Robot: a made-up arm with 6 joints.
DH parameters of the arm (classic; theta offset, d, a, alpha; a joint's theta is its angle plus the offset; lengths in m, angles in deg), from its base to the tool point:
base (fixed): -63.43 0 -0.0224 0
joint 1: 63.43 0.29 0 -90
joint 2: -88.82 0 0.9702 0
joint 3: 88.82 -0.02 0 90
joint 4: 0 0.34 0 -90
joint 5: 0 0.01 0 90
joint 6: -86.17 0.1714 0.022 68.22
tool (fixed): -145.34 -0.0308 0 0
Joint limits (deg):
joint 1: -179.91..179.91
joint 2: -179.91..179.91
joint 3: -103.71..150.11
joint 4: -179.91..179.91
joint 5: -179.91..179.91
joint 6: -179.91..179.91
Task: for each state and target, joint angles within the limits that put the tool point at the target. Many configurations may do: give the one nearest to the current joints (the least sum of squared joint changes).
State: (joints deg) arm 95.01 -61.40 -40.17 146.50 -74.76 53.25
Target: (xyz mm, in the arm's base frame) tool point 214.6 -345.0 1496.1
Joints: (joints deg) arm 101.38 -8.48 -56.50 137.23 -96.17 56.84
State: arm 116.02 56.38 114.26 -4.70 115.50 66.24
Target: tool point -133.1 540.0 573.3
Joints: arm 104.71 54.69 144.97 -8.55 81.04 70.41
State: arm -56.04 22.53 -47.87 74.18 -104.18 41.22
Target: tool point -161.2 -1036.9 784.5
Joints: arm -88.79 76.89 -48.10 77.07 -113.95 40.88
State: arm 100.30 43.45 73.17 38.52 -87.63 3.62
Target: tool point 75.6 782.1 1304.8
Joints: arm 92.98 22.30 67.06 38.12 -89.90 3.47
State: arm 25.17 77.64 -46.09 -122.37 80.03 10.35
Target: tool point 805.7 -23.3 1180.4
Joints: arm 8.12 55.73 -43.64 -120.63 74.67 10.29
